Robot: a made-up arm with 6 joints. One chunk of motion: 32 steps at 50 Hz.
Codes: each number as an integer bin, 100 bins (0 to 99) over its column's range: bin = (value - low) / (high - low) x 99, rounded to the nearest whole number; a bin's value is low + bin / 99 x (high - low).
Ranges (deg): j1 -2..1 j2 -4..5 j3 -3..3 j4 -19..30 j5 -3..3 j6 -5..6
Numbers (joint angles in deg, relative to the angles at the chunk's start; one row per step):
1: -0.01 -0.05 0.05 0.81 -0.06 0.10
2: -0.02 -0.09 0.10 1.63 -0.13 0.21
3: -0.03 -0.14 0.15 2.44 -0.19 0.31
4: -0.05 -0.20 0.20 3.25 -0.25 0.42
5: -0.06 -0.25 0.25 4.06 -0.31 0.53
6: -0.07 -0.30 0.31 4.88 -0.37 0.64
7: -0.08 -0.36 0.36 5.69 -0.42 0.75
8: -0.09 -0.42 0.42 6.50 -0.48 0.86
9: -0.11 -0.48 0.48 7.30 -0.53 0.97
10: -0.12 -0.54 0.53 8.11 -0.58 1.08
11: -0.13 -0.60 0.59 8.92 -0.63 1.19
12: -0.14 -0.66 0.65 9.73 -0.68 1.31
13: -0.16 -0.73 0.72 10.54 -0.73 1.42
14: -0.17 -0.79 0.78 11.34 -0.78 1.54
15: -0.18 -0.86 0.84 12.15 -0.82 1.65
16: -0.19 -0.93 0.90 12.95 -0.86 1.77
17: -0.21 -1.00 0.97 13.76 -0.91 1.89
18: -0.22 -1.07 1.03 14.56 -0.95 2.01
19: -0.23 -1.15 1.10 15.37 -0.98 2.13
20: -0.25 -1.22 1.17 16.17 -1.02 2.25
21: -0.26 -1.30 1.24 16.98 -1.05 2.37
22: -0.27 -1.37 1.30 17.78 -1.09 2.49
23: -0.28 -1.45 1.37 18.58 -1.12 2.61
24: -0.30 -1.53 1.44 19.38 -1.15 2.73
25: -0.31 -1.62 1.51 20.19 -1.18 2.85
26: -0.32 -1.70 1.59 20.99 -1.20 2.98
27: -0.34 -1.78 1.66 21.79 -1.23 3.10
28: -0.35 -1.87 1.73 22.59 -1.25 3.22
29: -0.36 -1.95 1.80 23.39 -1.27 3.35
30: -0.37 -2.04 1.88 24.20 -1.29 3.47
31: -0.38 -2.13 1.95 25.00 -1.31 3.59
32: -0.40 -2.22 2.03 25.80 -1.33 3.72
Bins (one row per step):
1: 66 43 50 40 49 46
2: 65 43 51 42 47 47
3: 65 42 52 43 46 48
4: 64 42 53 45 45 49
5: 64 41 54 47 44 50
6: 64 41 55 48 43 51
7: 63 40 55 50 43 52
8: 63 39 56 52 42 53
9: 62 39 57 53 41 54
10: 62 38 58 55 40 55
11: 62 37 59 56 39 56
12: 61 37 60 58 38 57
13: 61 36 61 60 37 58
14: 60 35 62 61 37 59
15: 60 35 63 63 36 60
16: 60 34 64 65 35 61
17: 59 33 66 66 34 62
18: 59 32 66 68 34 63
19: 58 31 68 69 33 64
20: 58 31 69 71 33 65
21: 57 30 70 73 32 66
22: 57 29 71 74 32 67
23: 57 28 72 76 31 68
24: 56 27 73 78 31 70
25: 56 26 74 79 30 71
26: 55 25 76 81 30 72
27: 55 24 77 82 29 73
28: 54 23 78 84 29 74
29: 54 23 79 86 29 75
30: 54 22 81 87 28 76
31: 53 21 82 89 28 77
32: 53 20 83 91 28 78

